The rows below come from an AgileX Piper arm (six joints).
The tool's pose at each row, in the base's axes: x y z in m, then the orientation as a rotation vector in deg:
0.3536 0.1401 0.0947 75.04 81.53 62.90
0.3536 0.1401 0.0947 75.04 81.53 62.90
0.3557 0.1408 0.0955 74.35 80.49 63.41
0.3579 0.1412 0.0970 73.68 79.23 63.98
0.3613 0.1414 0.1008 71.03 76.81 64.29
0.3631 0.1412 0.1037 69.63 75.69 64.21
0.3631 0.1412 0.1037 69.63 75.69 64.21
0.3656 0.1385 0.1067 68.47 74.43 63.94
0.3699 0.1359 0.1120 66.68 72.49 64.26
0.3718 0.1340 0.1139 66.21 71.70 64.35
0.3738 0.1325 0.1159 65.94 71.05 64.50
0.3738 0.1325 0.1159 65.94 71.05 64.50
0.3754 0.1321 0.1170 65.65 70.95 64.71
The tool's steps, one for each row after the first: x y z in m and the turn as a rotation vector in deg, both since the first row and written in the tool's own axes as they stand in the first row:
0.0000 0.0000 0.0000 0.00 0.00 0.00
0.0006 0.0013 0.0019 -1.16 -0.24 0.05
0.0008 0.0032 0.0037 -2.47 -0.58 0.20
0.0007 0.0077 0.0062 -5.56 -1.54 -0.79
0.0003 0.0109 0.0074 -7.03 -2.10 -1.47
0.0003 0.0109 0.0074 -7.03 -2.10 -1.47
-0.0027 0.0142 0.0091 -8.41 -2.89 -2.06
-0.0057 0.0201 0.0120 -10.73 -3.61 -2.57
-0.0078 0.0223 0.0134 -11.51 -3.97 -2.63
-0.0095 0.0246 0.0148 -12.11 -4.23 -2.55
-0.0095 0.0246 0.0148 -12.11 -4.23 -2.55
-0.0100 0.0260 0.0161 -12.40 -4.11 -2.60

